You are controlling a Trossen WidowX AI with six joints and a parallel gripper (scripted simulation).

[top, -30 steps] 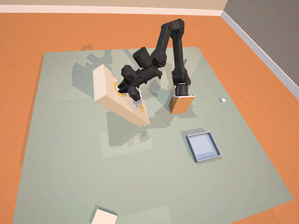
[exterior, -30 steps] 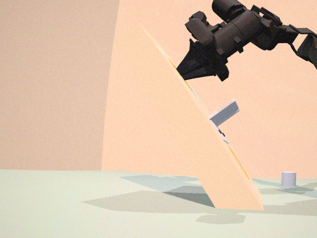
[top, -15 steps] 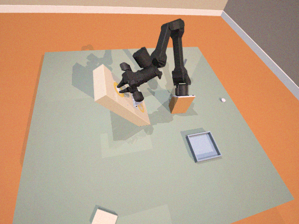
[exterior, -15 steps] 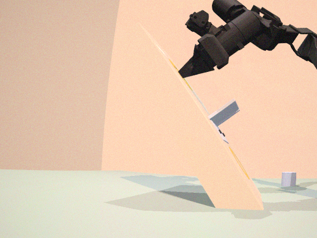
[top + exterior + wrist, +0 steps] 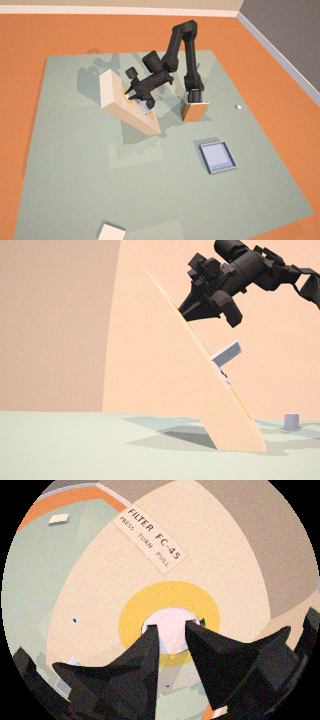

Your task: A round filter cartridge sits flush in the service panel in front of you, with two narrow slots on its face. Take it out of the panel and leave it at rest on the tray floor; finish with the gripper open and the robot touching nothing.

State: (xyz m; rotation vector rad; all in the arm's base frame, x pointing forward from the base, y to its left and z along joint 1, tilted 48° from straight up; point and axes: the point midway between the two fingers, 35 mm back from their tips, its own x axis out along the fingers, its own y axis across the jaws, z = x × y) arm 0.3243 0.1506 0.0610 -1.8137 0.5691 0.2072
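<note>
Now: the grey bracket 9 cm below my gripper tip, 9 cm behind it and 2 cm to the right of it. From my gripper tip the other things lie so: grey tray 48 cm behind, 22 cm below, 21 cm to the left; then round filter cartridge 1 cm below, 1 cm ahead; then cream service panel 8 cm below, 4 cm behind, 1 cm to the right.
</note>
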